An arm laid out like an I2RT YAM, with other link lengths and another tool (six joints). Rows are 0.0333 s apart.
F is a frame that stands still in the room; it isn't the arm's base.
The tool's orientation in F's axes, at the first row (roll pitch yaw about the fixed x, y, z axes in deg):
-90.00 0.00 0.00
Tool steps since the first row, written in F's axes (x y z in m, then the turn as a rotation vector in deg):
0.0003 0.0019 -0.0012 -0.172 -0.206 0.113
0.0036 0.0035 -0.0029 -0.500 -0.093 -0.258
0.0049 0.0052 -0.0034 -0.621 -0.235 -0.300
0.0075 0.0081 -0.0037 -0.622 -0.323 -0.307
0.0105 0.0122 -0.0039 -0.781 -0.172 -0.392
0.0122 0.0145 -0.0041 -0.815 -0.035 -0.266
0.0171 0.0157 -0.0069 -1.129 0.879 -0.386
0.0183 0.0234 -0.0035 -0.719 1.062 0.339
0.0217 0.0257 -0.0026 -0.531 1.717 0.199
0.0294 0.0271 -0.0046 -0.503 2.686 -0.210
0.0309 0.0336 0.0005 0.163 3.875 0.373
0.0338 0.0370 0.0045 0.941 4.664 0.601
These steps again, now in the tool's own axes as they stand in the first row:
0.0003 0.0012 0.0019 -0.172 -0.113 -0.206
0.0036 0.0029 0.0035 -0.500 0.258 -0.093
0.0049 0.0034 0.0052 -0.621 0.300 -0.235
0.0075 0.0037 0.0081 -0.622 0.307 -0.323
0.0105 0.0039 0.0122 -0.781 0.392 -0.172
0.0122 0.0041 0.0145 -0.815 0.266 -0.035
0.0171 0.0069 0.0157 -1.129 0.386 0.879
0.0183 0.0035 0.0234 -0.719 -0.339 1.062
0.0217 0.0026 0.0257 -0.531 -0.199 1.717
0.0294 0.0046 0.0271 -0.503 0.210 2.686
0.0309 -0.0005 0.0336 0.163 -0.373 3.875
0.0338 -0.0045 0.0370 0.941 -0.601 4.664

